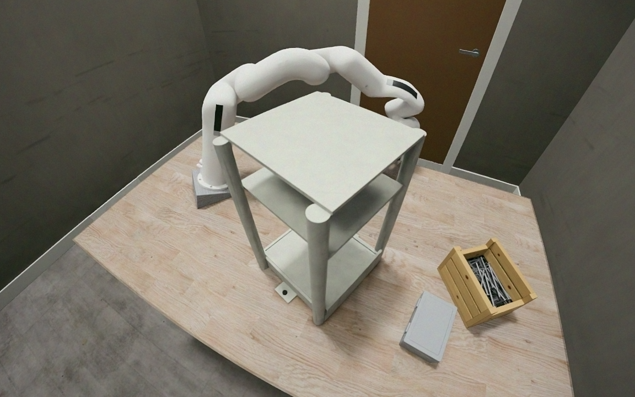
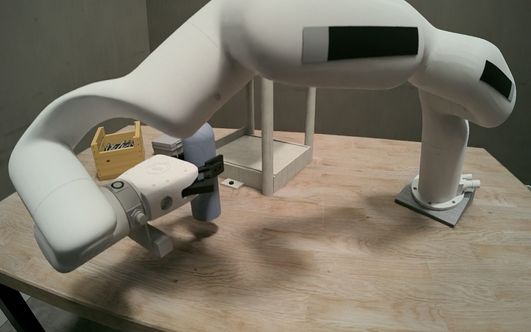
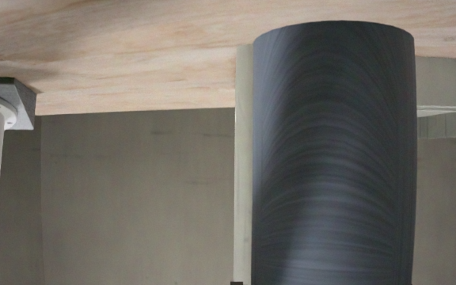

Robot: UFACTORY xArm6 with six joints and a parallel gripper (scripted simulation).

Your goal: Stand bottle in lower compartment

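My gripper is now 310 mm to the left of the shelving unit, 40 mm below it and 10 mm short of it. Also, from my hand: flat grey case 350 mm to the right, 300 mm ahead, 120 mm below; crate 400 mm ahead, 200 mm to the right, 100 mm below.
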